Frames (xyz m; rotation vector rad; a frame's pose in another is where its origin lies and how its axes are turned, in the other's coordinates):
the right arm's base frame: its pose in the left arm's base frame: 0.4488 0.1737 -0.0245 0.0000 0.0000 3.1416
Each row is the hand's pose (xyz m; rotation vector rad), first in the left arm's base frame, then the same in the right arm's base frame.
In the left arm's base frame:
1: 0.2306 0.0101 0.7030 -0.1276 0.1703 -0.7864
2: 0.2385 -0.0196 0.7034 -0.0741 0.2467 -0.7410
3: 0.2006 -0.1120 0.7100 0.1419 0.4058 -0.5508
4: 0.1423 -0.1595 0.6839 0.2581 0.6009 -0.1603
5: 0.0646 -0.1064 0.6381 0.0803 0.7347 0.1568
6: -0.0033 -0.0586 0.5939 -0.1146 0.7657 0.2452
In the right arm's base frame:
1: 0.2182 0.1636 0.7275 -0.2112 -0.1583 2.3419
2: 0.2103 0.1933 0.7279 -0.3097 -0.0930 2.3809
3: 0.2482 0.2857 0.7345 -0.5358 0.1874 2.5323
4: 0.3065 0.3332 0.7084 -0.8825 0.3790 2.8254
5: 0.3842 0.2801 0.6626 1.0750 -0.1175 -2.7858
6: 0.4521 0.2323 0.6184 1.0887 0.1629 -2.6857

